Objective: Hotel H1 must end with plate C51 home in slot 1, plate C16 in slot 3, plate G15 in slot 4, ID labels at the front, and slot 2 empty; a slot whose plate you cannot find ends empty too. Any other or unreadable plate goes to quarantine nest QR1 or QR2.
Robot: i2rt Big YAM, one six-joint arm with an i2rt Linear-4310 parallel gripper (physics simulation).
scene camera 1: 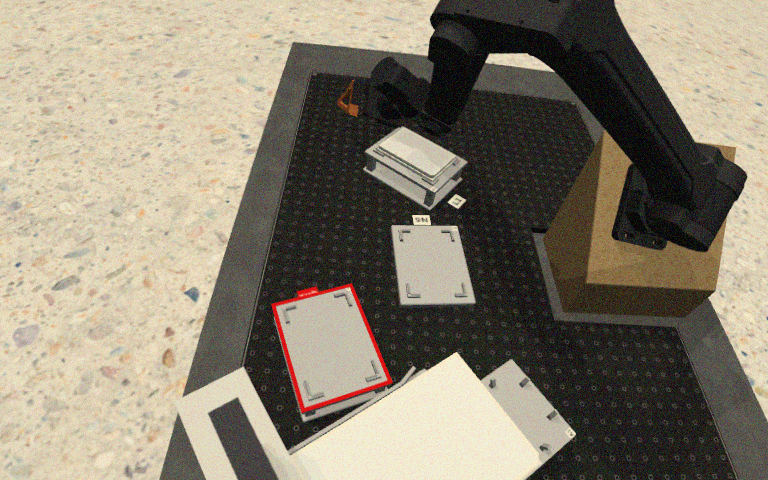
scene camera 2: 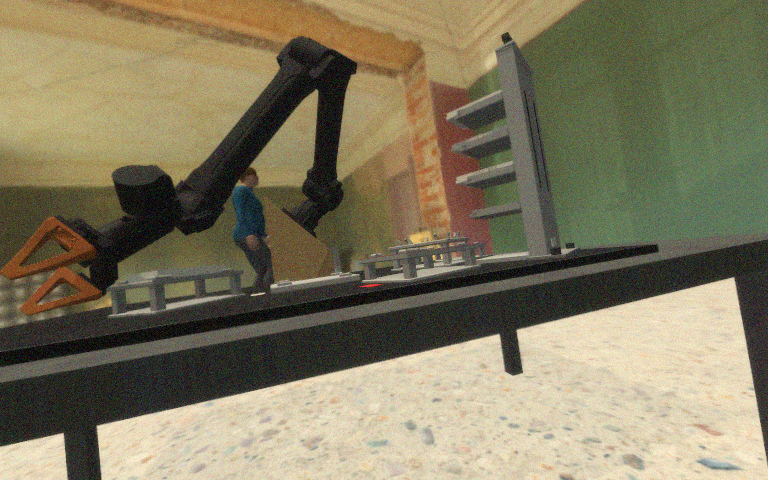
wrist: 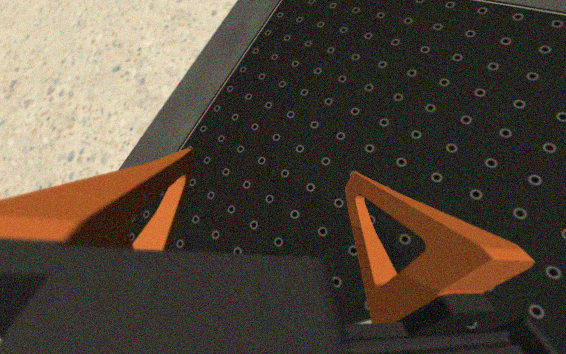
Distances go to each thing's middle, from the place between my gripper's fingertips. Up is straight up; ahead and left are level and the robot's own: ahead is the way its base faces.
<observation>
My gripper is now 18 cm past the N6 nest (scene camera 1: 431, 272), 33 cm to the right of it and 4 cm above it. From my hand the other things lie so: red-bordered nest (scene camera 1: 326, 342): 4 cm behind, 54 cm to the left, 2 cm below.
</observation>
